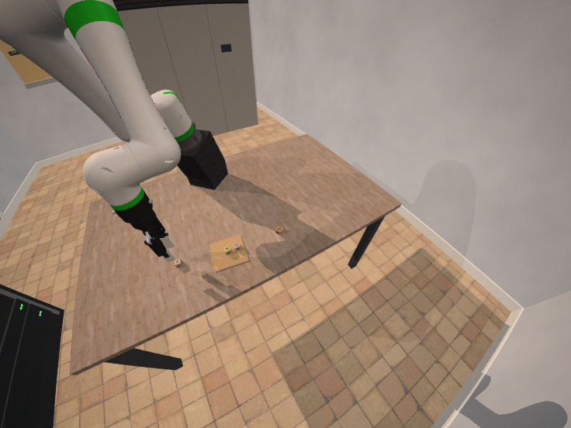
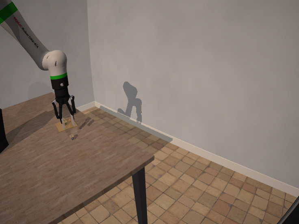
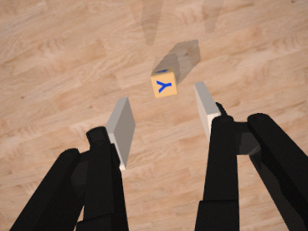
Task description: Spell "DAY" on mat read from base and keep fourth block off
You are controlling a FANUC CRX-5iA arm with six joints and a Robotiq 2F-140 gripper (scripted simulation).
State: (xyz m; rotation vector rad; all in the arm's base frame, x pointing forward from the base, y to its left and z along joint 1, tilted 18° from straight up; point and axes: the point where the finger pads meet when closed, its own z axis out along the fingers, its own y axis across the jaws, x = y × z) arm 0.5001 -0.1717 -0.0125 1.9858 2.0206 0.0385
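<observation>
Now: hand 100 mm above the Y block. Also, from my hand: tan mat 210 mm to the left, 120 mm below, 20 mm ahead; then O block 440 mm to the left, 100 mm below, 10 mm ahead.
</observation>
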